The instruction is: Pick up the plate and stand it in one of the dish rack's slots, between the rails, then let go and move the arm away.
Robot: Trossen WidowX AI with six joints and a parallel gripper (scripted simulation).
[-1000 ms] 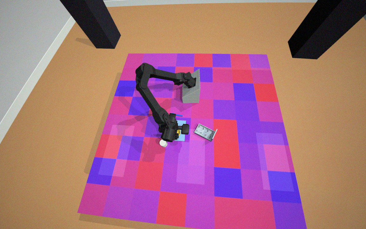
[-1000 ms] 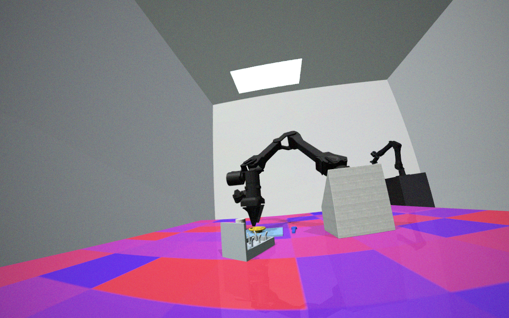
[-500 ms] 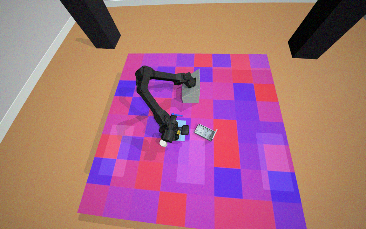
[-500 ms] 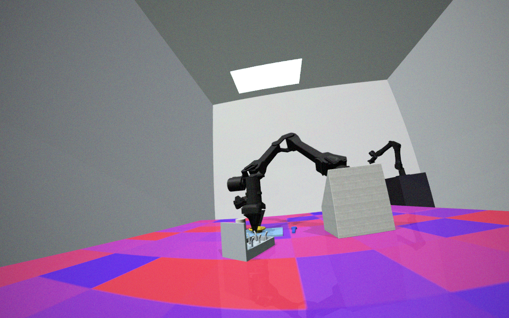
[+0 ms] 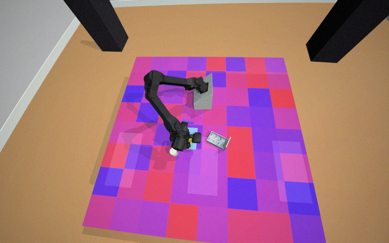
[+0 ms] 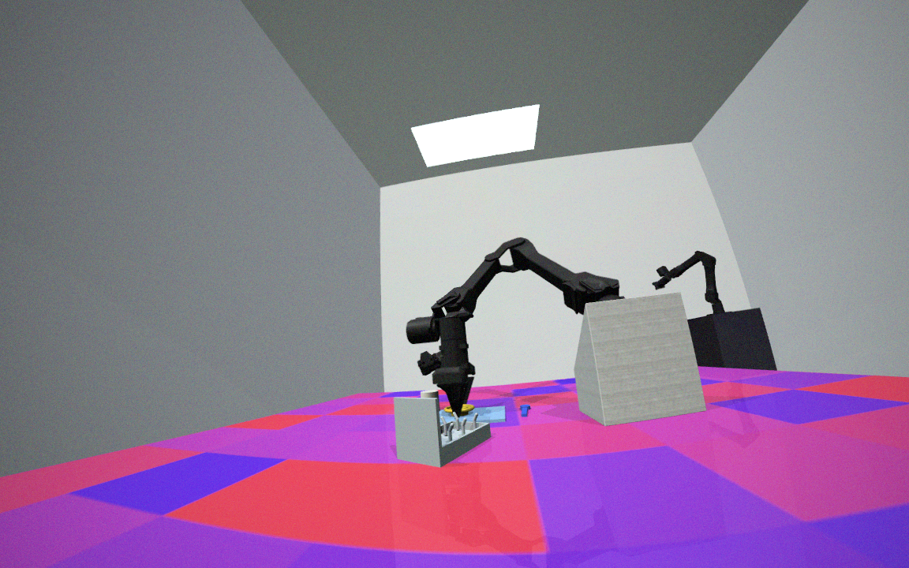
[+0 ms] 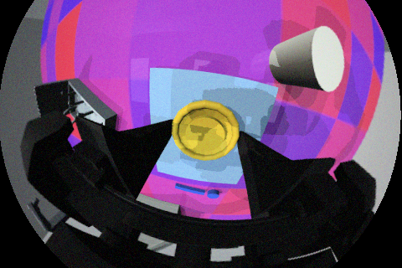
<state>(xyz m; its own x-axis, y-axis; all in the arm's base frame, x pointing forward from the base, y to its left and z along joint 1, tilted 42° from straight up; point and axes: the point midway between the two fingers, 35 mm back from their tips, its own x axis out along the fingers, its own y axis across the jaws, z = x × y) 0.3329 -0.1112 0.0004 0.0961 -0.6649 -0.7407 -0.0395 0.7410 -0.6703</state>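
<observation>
My gripper tip is now 20 mm past the light blue mat. The rest, counted from my gripper tip: white cup: 90 mm ahead, 70 mm to the right, 20 mm above; then yellow plate: 10 mm above; then blue spoon: 140 mm behind, 20 mm to the right.
</observation>
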